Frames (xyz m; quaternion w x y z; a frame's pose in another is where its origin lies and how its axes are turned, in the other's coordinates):
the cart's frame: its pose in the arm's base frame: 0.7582 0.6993 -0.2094 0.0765 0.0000 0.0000 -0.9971
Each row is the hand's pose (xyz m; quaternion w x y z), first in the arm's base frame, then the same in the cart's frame.
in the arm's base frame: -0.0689 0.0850 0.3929 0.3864 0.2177 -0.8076 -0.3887
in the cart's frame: 0.9111 0.4809 0.6023 0.4171 0.8219 0.1553 0.3555
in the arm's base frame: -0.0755 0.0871 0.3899 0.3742 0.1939 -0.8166 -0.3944
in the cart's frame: 0.9173 0.4779 0.5993 0.4219 0.8290 0.1309 0.3429
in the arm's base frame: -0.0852 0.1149 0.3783 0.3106 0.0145 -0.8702 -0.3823
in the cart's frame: 0.9227 0.4489 0.5877 0.4049 0.8687 -0.0521 0.2804
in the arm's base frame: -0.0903 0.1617 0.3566 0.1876 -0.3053 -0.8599 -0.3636
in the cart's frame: 0.9206 0.4019 0.5660 0.3769 0.8340 -0.3702 0.1592
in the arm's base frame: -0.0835 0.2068 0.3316 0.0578 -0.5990 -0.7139 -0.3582
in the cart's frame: 0.9070 0.3583 0.5410 0.3616 0.6660 -0.6518 0.0302
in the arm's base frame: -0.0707 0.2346 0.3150 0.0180 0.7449 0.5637 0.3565
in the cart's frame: 0.8901 0.3328 0.5244 0.3541 0.5051 -0.7858 -0.0452
